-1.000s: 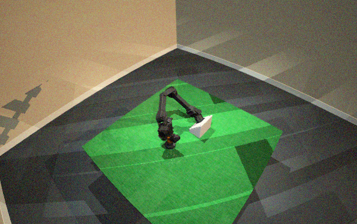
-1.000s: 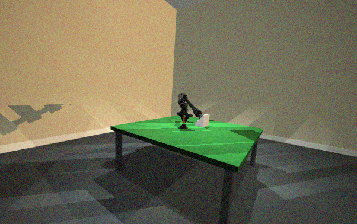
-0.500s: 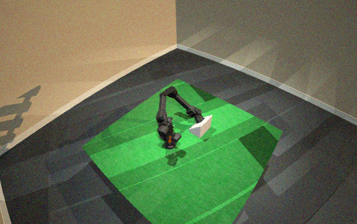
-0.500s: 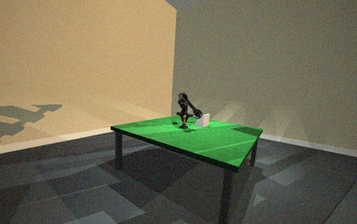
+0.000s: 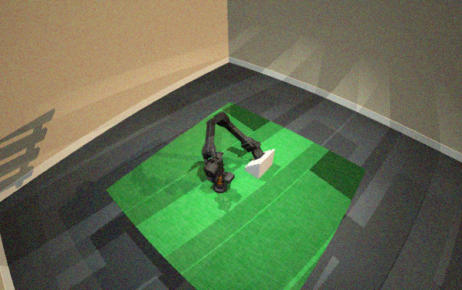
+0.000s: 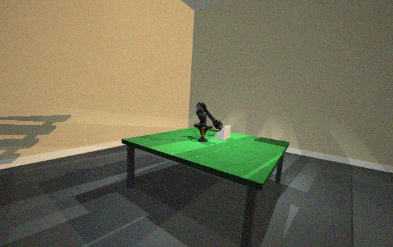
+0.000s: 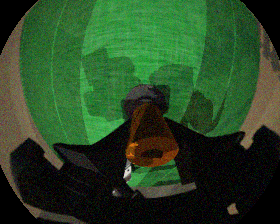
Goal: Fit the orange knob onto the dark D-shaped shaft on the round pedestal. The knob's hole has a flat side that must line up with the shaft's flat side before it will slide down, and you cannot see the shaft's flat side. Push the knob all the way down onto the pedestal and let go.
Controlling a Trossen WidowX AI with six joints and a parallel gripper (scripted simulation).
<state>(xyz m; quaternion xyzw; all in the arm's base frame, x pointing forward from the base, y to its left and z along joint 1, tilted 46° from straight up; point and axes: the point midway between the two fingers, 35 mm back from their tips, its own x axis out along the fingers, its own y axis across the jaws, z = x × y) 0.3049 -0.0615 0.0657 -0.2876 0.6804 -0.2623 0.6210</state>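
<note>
Right now my gripper tip is 2 cm below the orange knob. From my gripper tip the other things lie so: round pedestal (4 cm below).
</note>
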